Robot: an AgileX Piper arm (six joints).
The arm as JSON. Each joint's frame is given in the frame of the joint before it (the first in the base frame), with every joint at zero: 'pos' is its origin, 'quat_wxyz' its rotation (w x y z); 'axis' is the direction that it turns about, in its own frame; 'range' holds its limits. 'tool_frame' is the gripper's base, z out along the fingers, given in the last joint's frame.
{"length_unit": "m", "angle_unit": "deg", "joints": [
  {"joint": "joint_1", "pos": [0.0, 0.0, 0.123], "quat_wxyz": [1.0, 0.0, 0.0, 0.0], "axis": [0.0, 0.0, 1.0], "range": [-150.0, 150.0]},
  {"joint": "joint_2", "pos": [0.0, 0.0, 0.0], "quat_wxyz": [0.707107, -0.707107, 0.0, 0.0], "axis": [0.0, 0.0, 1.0], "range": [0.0, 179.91]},
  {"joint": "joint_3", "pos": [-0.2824, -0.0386, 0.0], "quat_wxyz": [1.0, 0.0, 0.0, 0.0], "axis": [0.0, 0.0, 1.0], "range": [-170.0, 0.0]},
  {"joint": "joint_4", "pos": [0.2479, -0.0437, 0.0], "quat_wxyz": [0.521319, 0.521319, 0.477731, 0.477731], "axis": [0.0, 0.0, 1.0], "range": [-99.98, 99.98]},
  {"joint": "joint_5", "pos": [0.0, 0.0, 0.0], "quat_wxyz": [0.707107, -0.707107, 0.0, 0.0], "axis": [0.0, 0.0, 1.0], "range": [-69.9, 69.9]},
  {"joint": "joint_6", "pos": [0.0, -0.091, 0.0], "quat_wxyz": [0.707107, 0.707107, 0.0, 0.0], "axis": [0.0, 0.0, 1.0], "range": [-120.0, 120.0]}
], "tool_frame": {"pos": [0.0, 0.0, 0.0], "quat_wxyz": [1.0, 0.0, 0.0, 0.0]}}
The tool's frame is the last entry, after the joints.
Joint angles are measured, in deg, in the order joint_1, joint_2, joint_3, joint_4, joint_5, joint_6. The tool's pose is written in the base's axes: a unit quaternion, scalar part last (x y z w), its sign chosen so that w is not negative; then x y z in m. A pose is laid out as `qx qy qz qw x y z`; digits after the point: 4 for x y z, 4 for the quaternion.
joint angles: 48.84 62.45 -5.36 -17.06 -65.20 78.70
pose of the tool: 0.0192 0.6313 0.7102 0.3109 0.0876 0.1370 0.2253
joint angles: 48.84 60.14 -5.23 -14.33 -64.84 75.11
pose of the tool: 0.0187 0.6164 0.7071 0.3461 0.0881 0.1317 0.2312
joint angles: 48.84 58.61 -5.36 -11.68 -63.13 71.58
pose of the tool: 0.0215 0.6143 0.6938 0.3754 0.0902 0.1282 0.2339
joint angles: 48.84 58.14 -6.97 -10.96 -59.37 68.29
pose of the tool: 0.0112 0.6254 0.6723 0.3958 0.0946 0.1308 0.2373
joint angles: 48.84 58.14 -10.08 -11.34 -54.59 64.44
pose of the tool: -0.0122 0.6370 0.6474 0.4183 0.1010 0.1377 0.2452
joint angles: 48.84 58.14 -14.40 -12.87 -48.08 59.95
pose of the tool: -0.0493 0.6510 0.6141 0.4435 0.1083 0.1468 0.2568
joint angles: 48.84 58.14 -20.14 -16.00 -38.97 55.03
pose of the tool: -0.1015 0.6693 0.5658 0.4708 0.1166 0.1574 0.2726
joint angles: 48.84 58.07 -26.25 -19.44 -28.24 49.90
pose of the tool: -0.1547 0.6897 0.5024 0.4979 0.1254 0.1652 0.2896
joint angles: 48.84 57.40 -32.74 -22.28 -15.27 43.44
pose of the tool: -0.2050 0.7110 0.4188 0.5263 0.1340 0.1671 0.3093
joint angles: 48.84 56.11 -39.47 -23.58 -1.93 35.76
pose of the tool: -0.2447 0.7252 0.3313 0.5518 0.1401 0.1621 0.3342
